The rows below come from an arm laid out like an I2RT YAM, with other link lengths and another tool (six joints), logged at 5 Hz.
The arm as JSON. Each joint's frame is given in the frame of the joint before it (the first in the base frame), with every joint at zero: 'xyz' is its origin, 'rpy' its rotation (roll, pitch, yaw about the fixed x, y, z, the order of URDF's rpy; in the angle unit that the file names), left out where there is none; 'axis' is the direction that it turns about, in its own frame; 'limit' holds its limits. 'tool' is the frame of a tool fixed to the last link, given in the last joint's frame.
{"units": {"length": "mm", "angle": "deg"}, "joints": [
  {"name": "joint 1", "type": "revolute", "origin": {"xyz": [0.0, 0.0, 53.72]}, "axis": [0.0, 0.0, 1.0], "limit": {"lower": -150.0, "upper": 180.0}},
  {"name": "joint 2", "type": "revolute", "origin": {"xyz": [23.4, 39.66, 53.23]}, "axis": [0.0, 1.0, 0.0], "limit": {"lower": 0.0, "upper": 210.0}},
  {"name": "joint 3", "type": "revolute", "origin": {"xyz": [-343.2, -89.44, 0.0]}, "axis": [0.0, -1.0, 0.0], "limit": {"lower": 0.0, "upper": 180.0}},
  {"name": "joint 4", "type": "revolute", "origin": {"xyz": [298.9, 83.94, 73.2]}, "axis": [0.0, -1.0, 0.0], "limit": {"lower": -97.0, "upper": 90.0}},
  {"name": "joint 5", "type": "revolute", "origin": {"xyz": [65.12, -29.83, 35.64]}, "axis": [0.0, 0.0, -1.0], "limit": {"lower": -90.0, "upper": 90.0}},
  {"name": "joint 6", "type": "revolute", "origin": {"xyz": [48.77, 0.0, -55.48]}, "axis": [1.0, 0.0, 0.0], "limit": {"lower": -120.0, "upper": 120.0}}
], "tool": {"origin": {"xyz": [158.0, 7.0, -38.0], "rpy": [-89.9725, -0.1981, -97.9]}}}
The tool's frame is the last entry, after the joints.
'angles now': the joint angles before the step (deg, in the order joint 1, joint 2, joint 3, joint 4, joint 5, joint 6). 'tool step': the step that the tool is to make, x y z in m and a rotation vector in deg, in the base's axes. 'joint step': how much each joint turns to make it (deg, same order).
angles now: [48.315 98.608 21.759 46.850 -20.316 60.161]
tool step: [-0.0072 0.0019 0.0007 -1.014 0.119 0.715]
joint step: [1.286 -1.134 0.371 -2.423 0.784 -0.221]
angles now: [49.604 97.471 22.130 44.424 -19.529 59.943]
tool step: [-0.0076 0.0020 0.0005 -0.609 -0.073 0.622]
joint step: [1.395 -0.812 0.011 -1.239 0.891 0.019]
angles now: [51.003 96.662 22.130 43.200 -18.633 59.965]
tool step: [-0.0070 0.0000 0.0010 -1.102 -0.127 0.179]
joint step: [1.447 -1.486 0.046 -2.318 1.490 0.002]
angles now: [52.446 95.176 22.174 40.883 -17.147 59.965]
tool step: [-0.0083 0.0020 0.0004 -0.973 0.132 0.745]
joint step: [1.523 -0.931 0.373 -2.157 0.913 0.017]
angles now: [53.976 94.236 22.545 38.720 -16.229 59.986]
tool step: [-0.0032 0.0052 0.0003 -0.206 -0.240 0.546]
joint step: [1.069 0.297 0.657 -0.383 0.610 0.021]
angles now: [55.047 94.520 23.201 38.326 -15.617 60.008]
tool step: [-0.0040 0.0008 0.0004 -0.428 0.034 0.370]
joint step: [0.707 -0.452 0.168 -0.990 0.400 0.004]
